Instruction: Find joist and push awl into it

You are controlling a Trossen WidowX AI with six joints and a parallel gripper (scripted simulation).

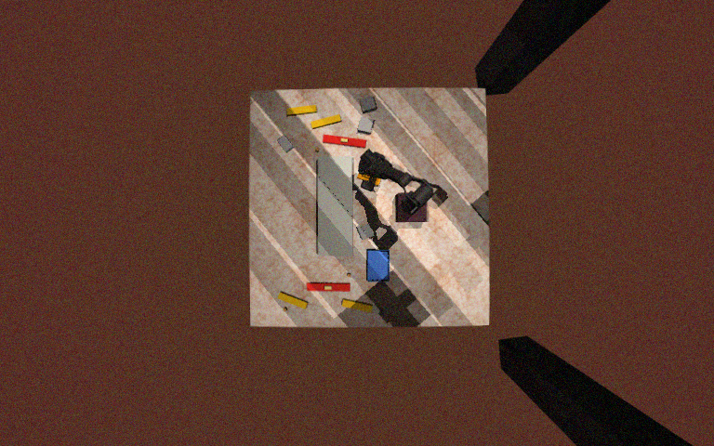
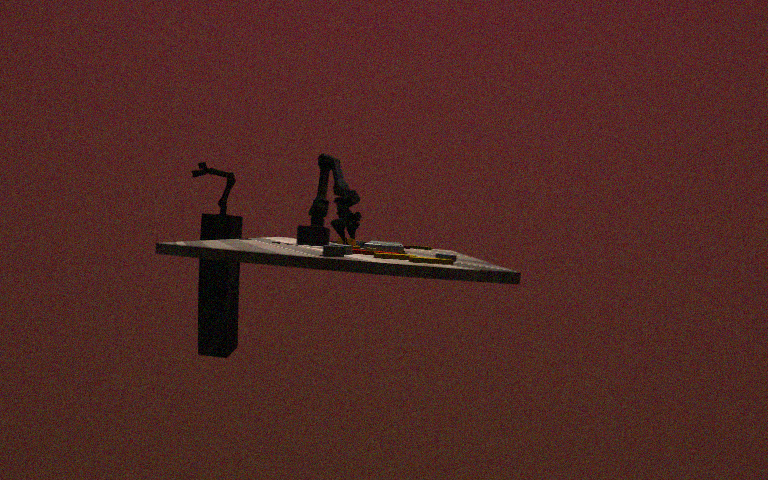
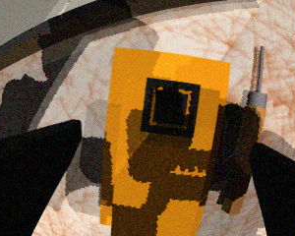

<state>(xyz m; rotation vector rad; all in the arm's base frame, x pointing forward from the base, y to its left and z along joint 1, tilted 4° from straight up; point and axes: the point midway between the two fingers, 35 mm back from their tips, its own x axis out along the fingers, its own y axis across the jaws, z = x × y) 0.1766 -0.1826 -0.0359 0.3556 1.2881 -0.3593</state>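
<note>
The stud finder is right at my gripper tip. From my gripper tip the other things lie so: blue tray (49 cm to the left, 3 cm below); then awl (1 cm behind, 6 cm to the right, 4 cm below).
</note>
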